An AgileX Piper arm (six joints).
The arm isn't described. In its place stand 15 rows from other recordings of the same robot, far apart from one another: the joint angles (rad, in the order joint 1, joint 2, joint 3, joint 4, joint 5, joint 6), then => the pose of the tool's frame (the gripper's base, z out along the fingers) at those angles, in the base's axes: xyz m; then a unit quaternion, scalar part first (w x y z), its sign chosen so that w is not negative.
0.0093 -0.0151 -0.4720 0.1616 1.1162 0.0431 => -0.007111 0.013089 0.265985 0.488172 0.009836 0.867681 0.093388
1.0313 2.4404 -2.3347 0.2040 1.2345 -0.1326 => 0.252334 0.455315 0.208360 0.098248 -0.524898 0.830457 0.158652
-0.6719 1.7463 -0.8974 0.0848 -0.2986 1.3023 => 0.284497 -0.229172 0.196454 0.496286 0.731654 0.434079 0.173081
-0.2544 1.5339 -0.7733 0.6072 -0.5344 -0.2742 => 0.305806 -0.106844 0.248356 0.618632 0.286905 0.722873 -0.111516
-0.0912 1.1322 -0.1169 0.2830 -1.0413 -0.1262 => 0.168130 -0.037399 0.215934 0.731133 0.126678 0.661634 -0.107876
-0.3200 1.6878 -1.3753 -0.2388 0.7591 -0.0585 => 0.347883 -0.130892 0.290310 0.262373 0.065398 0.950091 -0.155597
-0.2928 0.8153 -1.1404 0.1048 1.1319 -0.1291 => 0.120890 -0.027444 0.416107 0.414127 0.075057 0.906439 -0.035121
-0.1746 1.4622 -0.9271 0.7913 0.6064 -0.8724 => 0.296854 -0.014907 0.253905 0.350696 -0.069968 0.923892 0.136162
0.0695 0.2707 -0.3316 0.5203 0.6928 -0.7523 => 0.057515 0.032968 0.254925 0.527395 -0.252136 0.808523 0.067612
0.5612 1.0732 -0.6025 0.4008 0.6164 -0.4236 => 0.150472 0.118834 0.243451 0.264566 -0.335750 0.886981 0.174760
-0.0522 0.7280 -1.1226 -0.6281 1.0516 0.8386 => 0.093979 -0.051399 0.439676 0.539904 0.354277 0.755512 -0.110424
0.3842 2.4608 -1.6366 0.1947 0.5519 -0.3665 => 0.432393 0.184769 0.031756 0.139264 -0.291665 0.944208 0.063317
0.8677 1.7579 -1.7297 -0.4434 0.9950 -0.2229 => 0.279099 0.278640 0.364118 0.356130 -0.528746 0.763242 -0.105169
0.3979 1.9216 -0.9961 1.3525 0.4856 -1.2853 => 0.319793 0.179395 0.137211 0.240445 -0.235152 0.898486 0.282157
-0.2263 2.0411 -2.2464 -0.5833 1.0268 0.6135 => 0.438643 -0.145003 0.401949 0.436625 0.323869 0.813883 -0.205091
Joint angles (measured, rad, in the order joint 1, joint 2, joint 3, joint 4, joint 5, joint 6), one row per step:
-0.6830, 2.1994, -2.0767, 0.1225, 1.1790, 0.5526
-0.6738, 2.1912, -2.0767, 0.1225, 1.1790, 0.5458
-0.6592, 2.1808, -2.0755, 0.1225, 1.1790, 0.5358
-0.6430, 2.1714, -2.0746, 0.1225, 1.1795, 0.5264
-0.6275, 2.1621, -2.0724, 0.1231, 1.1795, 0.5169
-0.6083, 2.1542, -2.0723, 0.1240, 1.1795, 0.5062
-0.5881, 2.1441, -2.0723, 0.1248, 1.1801, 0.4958
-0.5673, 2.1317, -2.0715, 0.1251, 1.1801, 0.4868
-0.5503, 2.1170, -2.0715, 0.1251, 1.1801, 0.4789
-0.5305, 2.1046, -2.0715, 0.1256, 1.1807, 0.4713
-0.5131, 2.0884, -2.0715, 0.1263, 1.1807, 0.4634
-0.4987, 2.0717, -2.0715, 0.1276, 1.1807, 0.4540
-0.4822, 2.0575, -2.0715, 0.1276, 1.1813, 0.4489
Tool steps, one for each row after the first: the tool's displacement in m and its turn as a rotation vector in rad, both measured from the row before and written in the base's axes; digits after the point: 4 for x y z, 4 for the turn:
0.0018, 0.0042, 0.0039, -0.0075, -0.0055, 0.0155
0.0030, 0.0065, 0.0046, -0.0092, -0.0059, 0.0239
0.0034, 0.0071, 0.0042, -0.0083, -0.0051, 0.0249
0.0030, 0.0070, 0.0038, -0.0072, -0.0048, 0.0242
0.0042, 0.0083, 0.0037, -0.0078, -0.0055, 0.0290
0.0039, 0.0090, 0.0048, -0.0087, -0.0070, 0.0298
0.0035, 0.0095, 0.0056, -0.0097, -0.0088, 0.0290
0.0020, 0.0082, 0.0069, -0.0110, -0.0115, 0.0241
0.0027, 0.0092, 0.0058, -0.0089, -0.0095, 0.0267
0.0013, 0.0086, 0.0075, -0.0109, -0.0135, 0.0245
0.0004, 0.0075, 0.0077, -0.0112, -0.0141, 0.0228
0.0009, 0.0081, 0.0065, -0.0088, -0.0114, 0.0211

